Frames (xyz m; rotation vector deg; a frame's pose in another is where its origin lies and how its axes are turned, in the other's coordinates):
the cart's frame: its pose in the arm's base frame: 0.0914 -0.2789 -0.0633 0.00 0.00 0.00
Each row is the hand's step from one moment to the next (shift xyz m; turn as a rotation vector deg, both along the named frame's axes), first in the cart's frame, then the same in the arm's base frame.
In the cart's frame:
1: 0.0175 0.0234 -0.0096 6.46 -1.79 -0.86
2: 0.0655 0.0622 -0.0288 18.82 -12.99 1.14
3: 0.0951 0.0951 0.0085 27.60 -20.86 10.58
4: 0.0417 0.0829 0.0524 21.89 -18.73 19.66
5: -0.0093 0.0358 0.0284 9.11 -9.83 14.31
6: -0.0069 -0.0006 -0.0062 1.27 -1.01 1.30
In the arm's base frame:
1: 0.0175 0.0234 -0.0096 6.46 -1.79 -0.86
2: 0.0655 0.0622 -0.0288 18.82 -12.99 1.14
3: 0.0951 0.0951 0.0085 27.60 -20.86 10.58
4: 0.0417 0.0829 0.0524 21.89 -18.73 19.66
5: -0.0093 0.0358 0.0284 9.11 -9.83 14.31
6: -0.0069 -0.0006 -0.0062 1.27 -1.01 1.30

